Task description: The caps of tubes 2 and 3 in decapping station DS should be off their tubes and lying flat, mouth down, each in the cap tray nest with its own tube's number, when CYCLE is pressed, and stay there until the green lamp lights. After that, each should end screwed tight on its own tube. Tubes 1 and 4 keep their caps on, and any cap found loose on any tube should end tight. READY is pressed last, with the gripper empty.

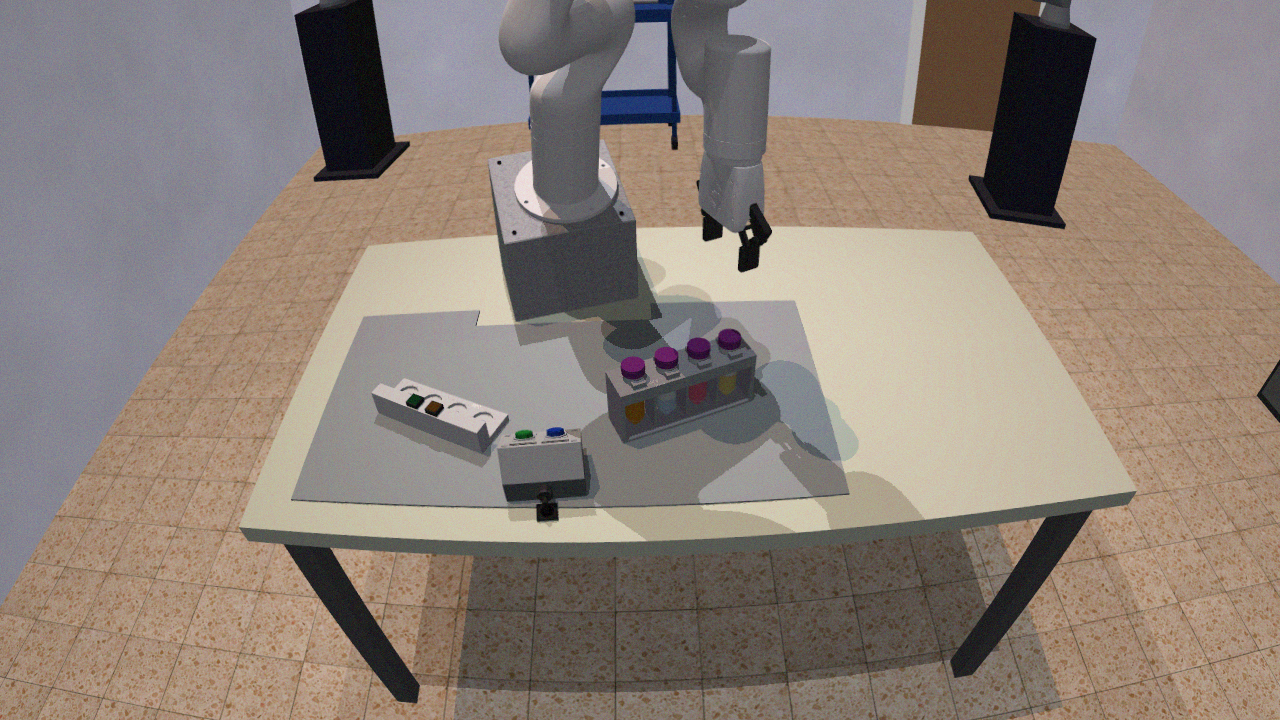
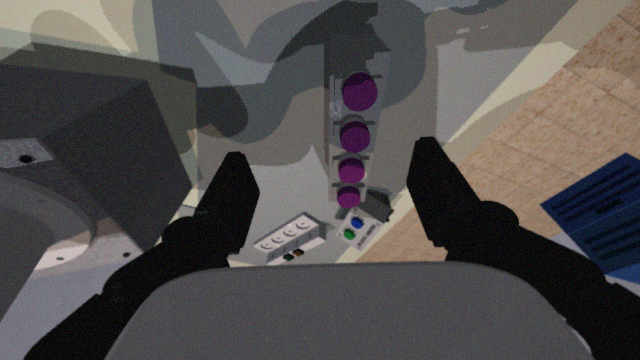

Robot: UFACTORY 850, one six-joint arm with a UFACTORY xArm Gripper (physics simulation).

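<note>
Four purple caps [image 1: 632, 367] [image 1: 665, 357] [image 1: 698, 347] [image 1: 729, 338] [image 2: 359, 92] [image 2: 355, 136] [image 2: 351, 170] [image 2: 348, 197] sit on the tubes in the grey decapping station [image 1: 620, 419] [image 2: 340, 113]; tube numbers and cap tightness cannot be told. The white cap tray [image 1: 407, 417] [image 2: 296, 245] shows four nests without caps. Its green lamp [image 1: 415, 400] [image 2: 288, 257] looks dark. The button box [image 1: 541, 463] has a green button [image 1: 523, 434] [image 2: 349, 234] and a blue button [image 1: 554, 431] [image 2: 357, 223]; their labels are unreadable. My gripper [image 1: 730, 246] [image 2: 329, 166] is open and empty, high above the table behind the station.
An amber lamp [image 1: 434, 408] [image 2: 298, 252] sits beside the green lamp. The robot's grey pedestal [image 1: 572, 268] [image 2: 115, 135] stands at the table's back. A grey mat [image 1: 358, 465] lies under the station, tray and box. A blue cart [image 1: 640, 109] stands behind the table.
</note>
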